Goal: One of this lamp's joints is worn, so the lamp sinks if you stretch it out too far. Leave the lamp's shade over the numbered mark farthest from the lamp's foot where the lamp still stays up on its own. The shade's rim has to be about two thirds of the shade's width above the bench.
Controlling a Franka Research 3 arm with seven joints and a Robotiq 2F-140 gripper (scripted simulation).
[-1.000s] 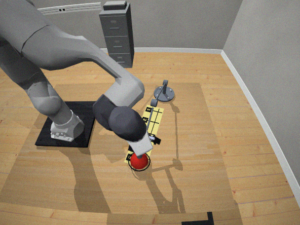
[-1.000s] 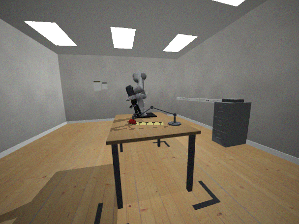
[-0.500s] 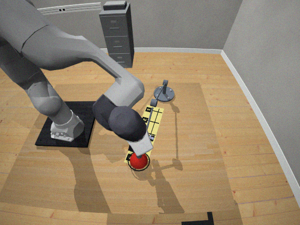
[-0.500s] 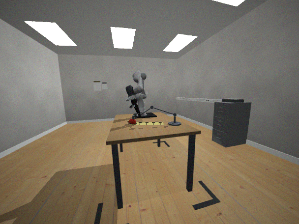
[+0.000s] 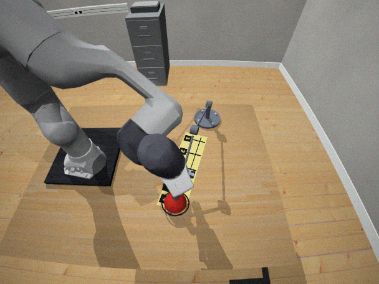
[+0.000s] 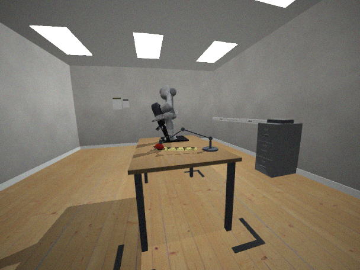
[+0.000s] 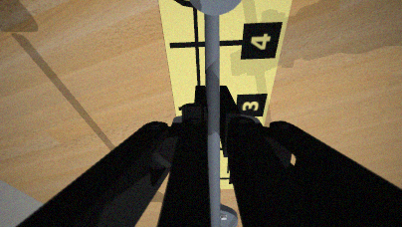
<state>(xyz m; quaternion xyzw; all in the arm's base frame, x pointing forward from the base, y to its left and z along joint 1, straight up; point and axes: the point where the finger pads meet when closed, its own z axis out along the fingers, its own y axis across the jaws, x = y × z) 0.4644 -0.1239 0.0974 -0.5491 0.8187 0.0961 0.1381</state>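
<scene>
Right now the yellow numbered strip is 1 cm ahead of my hand, 9 cm to the left of it and 11 cm below it. Also, from my hand: round grey foot (16 cm ahead, 41 cm to the left, 8 cm below).
</scene>
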